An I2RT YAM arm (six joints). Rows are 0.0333 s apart.
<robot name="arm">
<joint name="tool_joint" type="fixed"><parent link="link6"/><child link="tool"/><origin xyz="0 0 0" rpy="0 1.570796 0"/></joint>
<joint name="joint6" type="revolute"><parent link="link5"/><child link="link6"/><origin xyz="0.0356 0 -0.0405" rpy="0 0 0"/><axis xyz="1 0 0"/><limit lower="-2.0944" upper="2.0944"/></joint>
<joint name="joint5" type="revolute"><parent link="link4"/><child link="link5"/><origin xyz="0.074 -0.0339 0.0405" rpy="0 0 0"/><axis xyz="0 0 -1"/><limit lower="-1.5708" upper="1.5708"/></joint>
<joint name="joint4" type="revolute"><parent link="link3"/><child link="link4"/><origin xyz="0.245 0.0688 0.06" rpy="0 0 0"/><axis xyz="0 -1 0"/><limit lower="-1.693" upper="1.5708"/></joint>
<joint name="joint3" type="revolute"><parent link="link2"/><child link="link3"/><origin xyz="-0.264 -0.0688 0" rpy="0 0 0"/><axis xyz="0 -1 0"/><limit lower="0" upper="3.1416"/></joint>
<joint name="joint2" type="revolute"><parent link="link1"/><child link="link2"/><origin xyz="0.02 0.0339 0.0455" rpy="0 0 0"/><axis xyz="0 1 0"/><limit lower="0" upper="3.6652"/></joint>
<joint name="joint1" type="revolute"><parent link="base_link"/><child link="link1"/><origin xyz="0 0 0.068" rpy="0 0 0"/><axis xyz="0 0 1"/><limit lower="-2.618" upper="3.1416"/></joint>
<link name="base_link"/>
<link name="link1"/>
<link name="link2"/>
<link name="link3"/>
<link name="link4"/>
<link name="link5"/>
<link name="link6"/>
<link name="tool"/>
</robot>
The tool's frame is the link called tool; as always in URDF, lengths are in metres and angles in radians.
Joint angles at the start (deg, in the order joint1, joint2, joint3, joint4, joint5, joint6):
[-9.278 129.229 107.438 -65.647 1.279 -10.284]
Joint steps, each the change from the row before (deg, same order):
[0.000 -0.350 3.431 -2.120 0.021 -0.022]
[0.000 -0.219 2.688 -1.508 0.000 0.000]
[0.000 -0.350 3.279 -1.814 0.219 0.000]
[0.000 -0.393 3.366 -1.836 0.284 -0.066]
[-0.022 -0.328 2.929 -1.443 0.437 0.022]
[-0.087 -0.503 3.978 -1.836 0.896 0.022]
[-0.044 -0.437 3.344 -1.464 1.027 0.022]
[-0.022 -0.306 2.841 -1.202 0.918 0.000]
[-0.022 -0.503 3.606 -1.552 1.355 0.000]
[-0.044 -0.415 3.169 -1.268 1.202 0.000]
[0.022 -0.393 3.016 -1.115 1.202 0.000]
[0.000 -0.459 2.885 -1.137 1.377 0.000]
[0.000 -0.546 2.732 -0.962 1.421 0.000]
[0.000 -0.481 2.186 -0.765 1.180 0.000]
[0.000 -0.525 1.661 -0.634 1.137 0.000]
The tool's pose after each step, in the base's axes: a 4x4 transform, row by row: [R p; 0 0 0 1], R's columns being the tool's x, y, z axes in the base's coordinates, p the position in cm. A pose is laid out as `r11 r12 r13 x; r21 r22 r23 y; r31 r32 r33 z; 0 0 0 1`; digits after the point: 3 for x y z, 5 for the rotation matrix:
-0.99749 -0.01588 0.06900 43.937; -0.01828 0.99925 -0.03426 -7.259; -0.06840 -0.03544 -0.99703 19.103; 0 0 0 1
-0.99555 -0.01497 0.09300 44.184; -0.01859 0.99910 -0.03818 -7.300; -0.09235 -0.03974 -0.99493 20.468; 0 0 0 1
-0.99227 -0.01318 0.12342 44.384; -0.01911 0.99871 -0.04702 -7.346; -0.12265 -0.04902 -0.99124 22.205; 0 0 0 1
-0.98779 -0.01184 0.15536 44.481; -0.02097 0.99814 -0.05726 -7.380; -0.15439 -0.05982 -0.98620 24.021; 0 0 0 1
-0.98275 -0.00773 0.18478 44.504; -0.02098 0.99734 -0.06986 -7.429; -0.18375 -0.07254 -0.98029 25.597; 0 0 0 1
-0.97404 0.00114 0.22638 44.399; -0.02042 0.99547 -0.09287 -7.537; -0.22546 -0.09508 -0.96960 27.782; 0 0 0 1
-0.96513 0.01084 0.26154 44.201; -0.02057 0.99292 -0.11703 -7.604; -0.26096 -0.11833 -0.95807 29.624; 0 0 0 1
-0.95670 0.01987 0.29040 43.978; -0.02137 0.99018 -0.13813 -7.642; -0.29029 -0.13836 -0.94688 31.130; 0 0 0 1
-0.94440 0.03414 0.32701 43.538; -0.02262 0.98549 -0.16822 -7.671; -0.32801 -0.16626 -0.92993 33.104; 0 0 0 1
-0.93196 0.04909 0.35923 43.071; -0.02352 0.98052 -0.19501 -7.702; -0.36180 -0.19019 -0.91265 34.799; 0 0 0 1
-0.91842 0.06442 0.39034 42.563; -0.02560 0.97491 -0.22111 -7.675; -0.39479 -0.21306 -0.89373 36.389; 0 0 0 1
-0.90457 0.08254 0.41826 41.942; -0.02719 0.96791 -0.24981 -7.657; -0.42545 -0.23734 -0.87330 37.937; 0 0 0 1
-0.88889 0.10303 0.44638 41.244; -0.02896 0.95979 -0.27920 -7.628; -0.45720 -0.26111 -0.85017 39.460; 0 0 0 1
-0.87519 0.12116 0.46836 40.608; -0.03046 0.95241 -0.30329 -7.594; -0.48282 -0.27970 -0.82985 40.683; 0 0 0 1
-0.86371 0.13816 0.48468 39.996; -0.03155 0.94498 -0.32559 -7.561; -0.50300 -0.29651 -0.81184 41.701; 0 0 0 1

